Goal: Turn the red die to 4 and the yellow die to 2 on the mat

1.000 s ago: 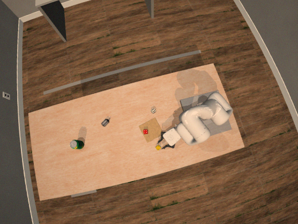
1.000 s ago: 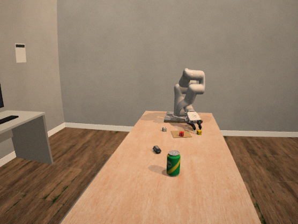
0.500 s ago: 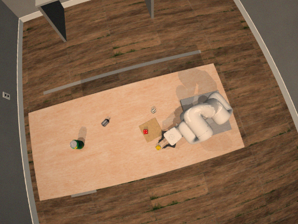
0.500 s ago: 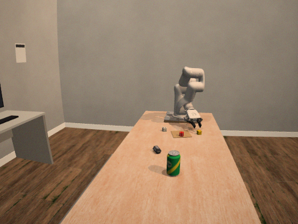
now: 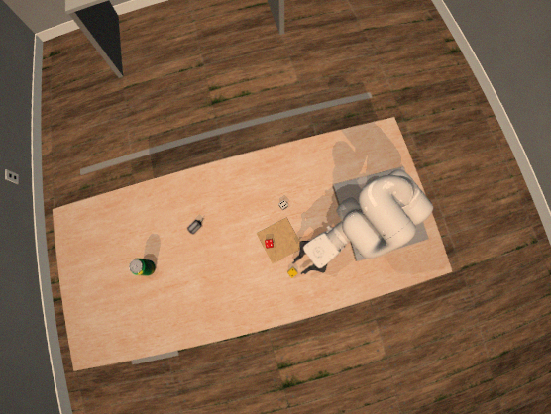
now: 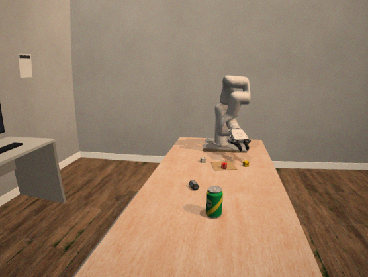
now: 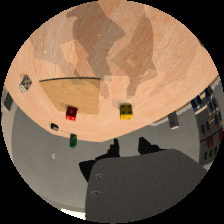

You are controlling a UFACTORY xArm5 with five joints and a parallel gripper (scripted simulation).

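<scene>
My gripper is now 90 mm above the yellow die, 30 mm short of it and 20 mm to the right of it. Round my hand: brown mat (110 mm to the right, 110 mm below, 70 mm ahead); then white die (250 mm to the right, 90 mm below, 40 mm ahead); then red die (110 mm ahead, 100 mm to the right, 90 mm below).
</scene>
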